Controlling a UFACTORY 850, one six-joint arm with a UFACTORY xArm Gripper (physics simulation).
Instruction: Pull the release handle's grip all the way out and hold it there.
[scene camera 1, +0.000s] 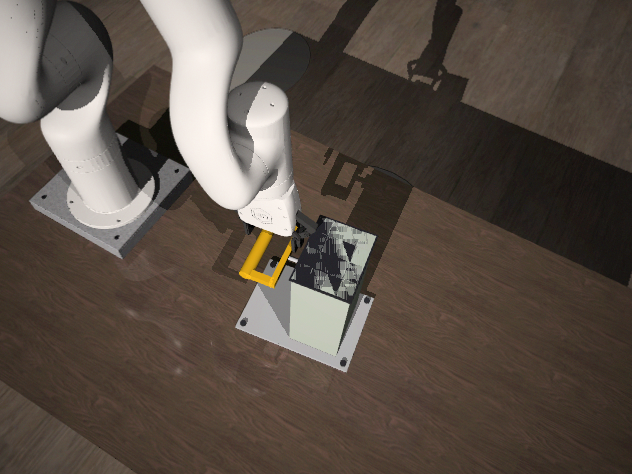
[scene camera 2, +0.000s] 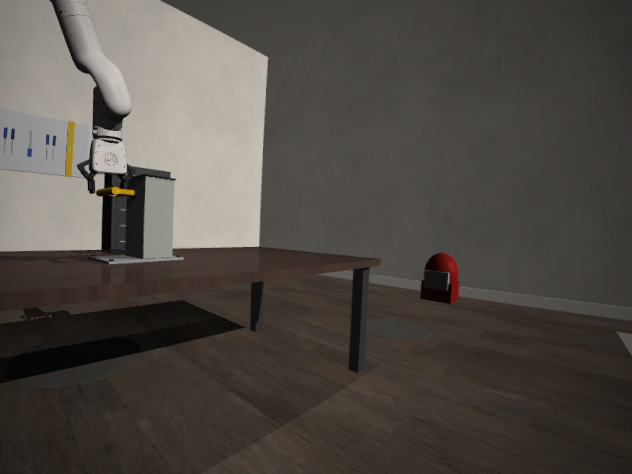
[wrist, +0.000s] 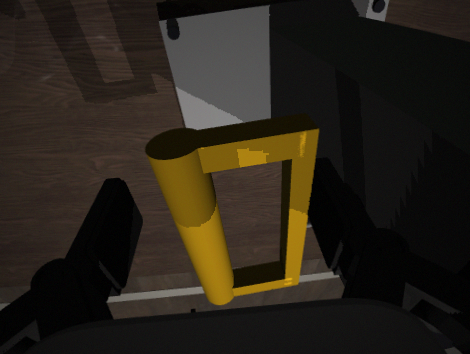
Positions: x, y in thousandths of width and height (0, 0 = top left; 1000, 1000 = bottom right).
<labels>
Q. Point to my gripper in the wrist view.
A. At 469, 538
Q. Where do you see a grey base plate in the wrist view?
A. At 469, 182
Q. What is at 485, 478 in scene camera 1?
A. My gripper.
</labels>
